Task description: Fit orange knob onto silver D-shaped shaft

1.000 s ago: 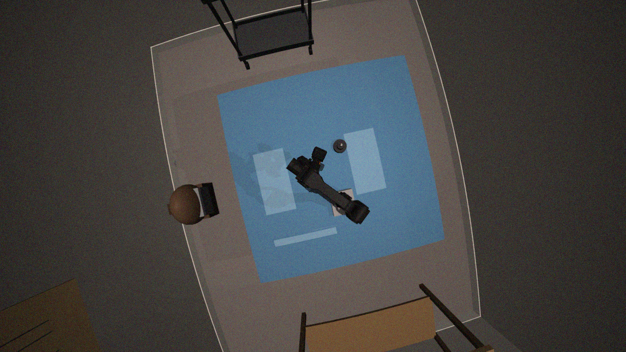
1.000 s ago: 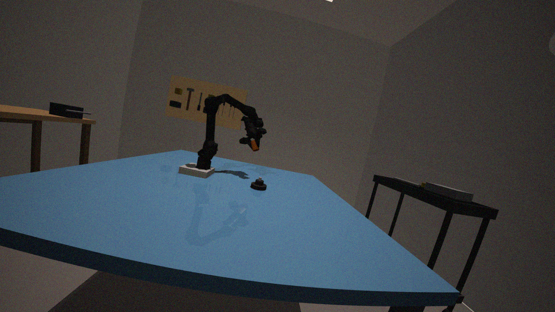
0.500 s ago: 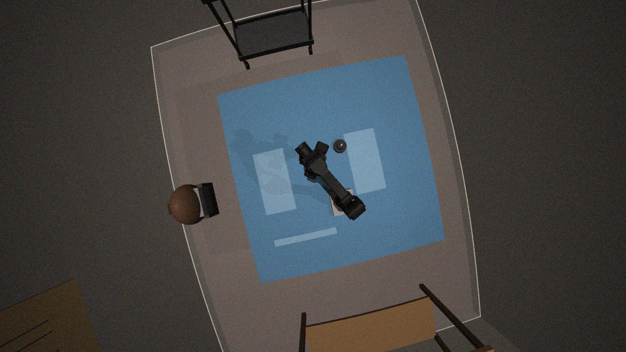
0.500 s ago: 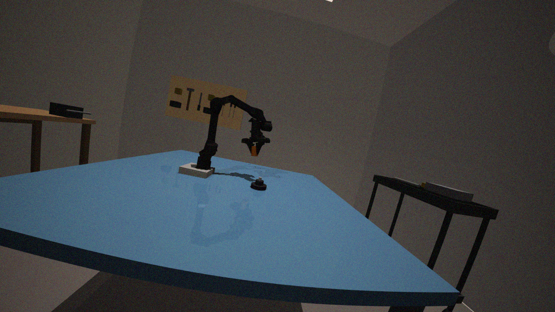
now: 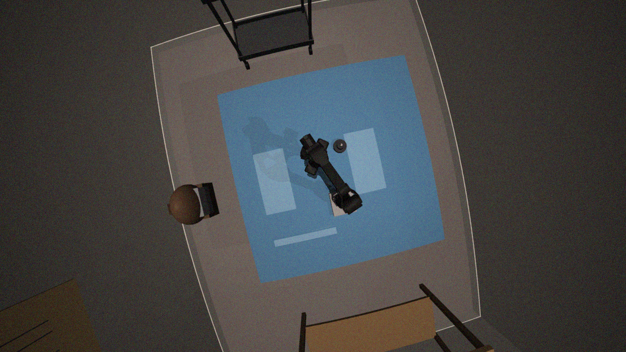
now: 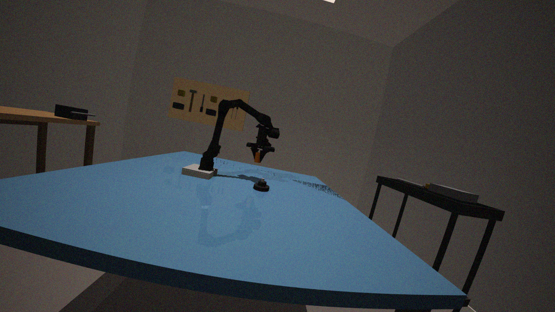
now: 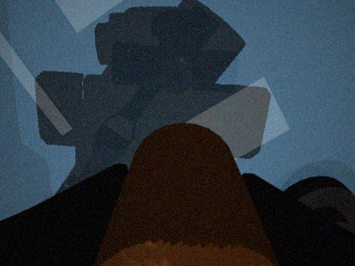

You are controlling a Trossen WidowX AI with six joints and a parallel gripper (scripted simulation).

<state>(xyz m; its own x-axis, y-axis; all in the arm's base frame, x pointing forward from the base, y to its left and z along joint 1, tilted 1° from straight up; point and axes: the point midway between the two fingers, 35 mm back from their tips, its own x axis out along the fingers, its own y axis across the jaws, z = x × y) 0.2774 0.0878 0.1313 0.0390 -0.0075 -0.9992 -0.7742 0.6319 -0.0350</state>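
My gripper tip is now 4 cm short of the round dark pedestal, 17 cm to the left of it and 9 cm above it. Round my gripper tip: orange knob (3 cm above).
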